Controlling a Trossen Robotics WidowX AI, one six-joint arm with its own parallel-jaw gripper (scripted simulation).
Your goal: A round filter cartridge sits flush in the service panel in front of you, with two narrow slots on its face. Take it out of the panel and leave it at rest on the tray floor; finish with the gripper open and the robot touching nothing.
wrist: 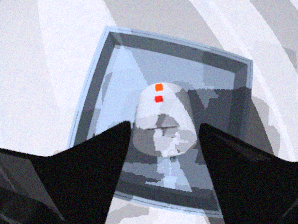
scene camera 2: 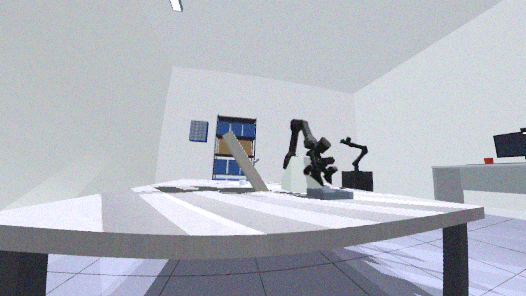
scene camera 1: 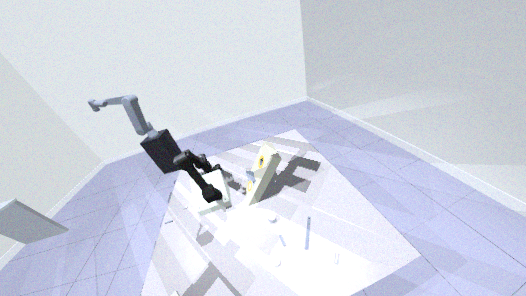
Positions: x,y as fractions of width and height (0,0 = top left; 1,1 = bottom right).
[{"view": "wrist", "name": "my gripper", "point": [0.56,0.57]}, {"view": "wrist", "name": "round filter cartridge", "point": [0.55,0.57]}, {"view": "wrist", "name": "blue-grey tray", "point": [0.42,0.27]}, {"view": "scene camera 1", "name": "service panel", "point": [0.51,0.54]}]
